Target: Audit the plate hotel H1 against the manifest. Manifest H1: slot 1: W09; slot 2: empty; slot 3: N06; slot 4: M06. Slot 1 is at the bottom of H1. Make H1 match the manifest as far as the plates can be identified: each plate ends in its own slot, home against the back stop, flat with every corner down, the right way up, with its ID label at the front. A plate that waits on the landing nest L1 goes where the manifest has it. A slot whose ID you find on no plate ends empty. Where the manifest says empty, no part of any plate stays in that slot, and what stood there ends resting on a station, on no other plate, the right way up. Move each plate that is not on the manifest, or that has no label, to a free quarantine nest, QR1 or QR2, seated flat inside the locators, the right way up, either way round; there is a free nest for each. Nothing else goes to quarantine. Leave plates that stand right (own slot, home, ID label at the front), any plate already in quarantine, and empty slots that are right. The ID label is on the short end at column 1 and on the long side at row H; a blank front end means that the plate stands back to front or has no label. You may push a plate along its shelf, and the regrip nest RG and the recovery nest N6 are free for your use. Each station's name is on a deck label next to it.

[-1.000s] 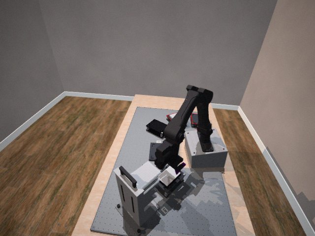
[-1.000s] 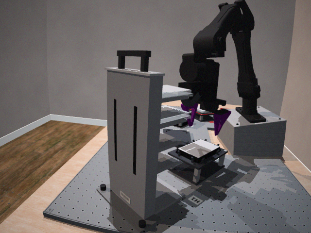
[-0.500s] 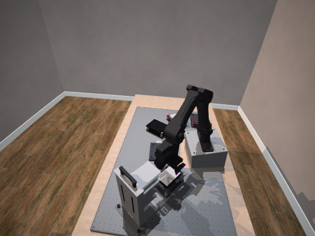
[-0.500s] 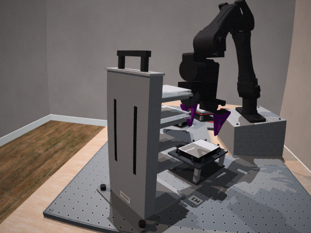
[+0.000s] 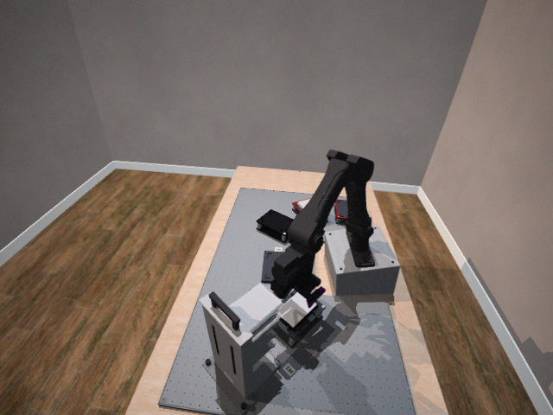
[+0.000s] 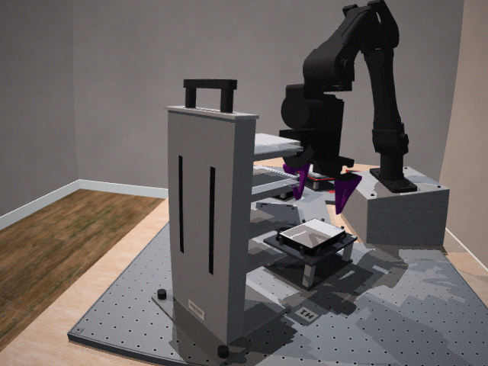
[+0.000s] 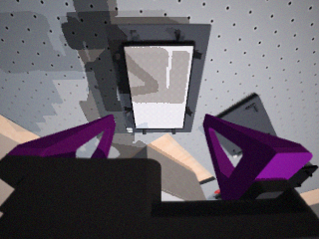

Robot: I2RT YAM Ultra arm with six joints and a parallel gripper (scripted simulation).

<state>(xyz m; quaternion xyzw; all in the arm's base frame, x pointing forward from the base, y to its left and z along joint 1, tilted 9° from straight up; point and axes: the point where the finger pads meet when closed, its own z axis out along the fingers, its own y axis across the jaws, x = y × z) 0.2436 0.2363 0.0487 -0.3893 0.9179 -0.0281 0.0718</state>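
The dark plate is 7 cm below my hand. From my hand the other things lie so: plate hotel H1: 18 cm ahead, 19 cm to the left, 2 cm above; then black raised nest: 7 cm ahead, 48 cm to the right, 9 cm below; then h1 deck label: 2 cm ahead, 17 cm to the left, 14 cm below.
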